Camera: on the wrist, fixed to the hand. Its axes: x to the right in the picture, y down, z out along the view.
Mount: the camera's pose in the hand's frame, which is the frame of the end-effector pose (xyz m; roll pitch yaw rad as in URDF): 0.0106 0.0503 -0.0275 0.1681 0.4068 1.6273
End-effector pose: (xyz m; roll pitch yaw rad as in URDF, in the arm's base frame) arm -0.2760 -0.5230 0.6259 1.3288 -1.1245 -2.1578
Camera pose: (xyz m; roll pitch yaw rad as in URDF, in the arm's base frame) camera -0.2252 -0.5165 0.6537 -1.1483 -0.3011 0.2993
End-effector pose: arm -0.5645 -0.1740 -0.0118 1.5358 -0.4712 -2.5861
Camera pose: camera -0.5381 -0.1920 0.0369 -0.7686 -0.8957 -0.1978
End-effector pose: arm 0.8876 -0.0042 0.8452 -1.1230 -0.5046 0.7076
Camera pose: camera 0.9176 0.0175 0.8002 -1.3444 1.1165 0.7997
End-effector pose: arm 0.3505 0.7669 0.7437 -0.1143 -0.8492 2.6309
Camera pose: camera 0.2998 0.7416 0.7298 -0.7616 0.3765 -2.4550
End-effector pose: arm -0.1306 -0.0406 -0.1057 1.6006 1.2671 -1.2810
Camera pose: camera -0.0909 -0.0829 -0.1005 1.5996 -0.3332 -0.8808
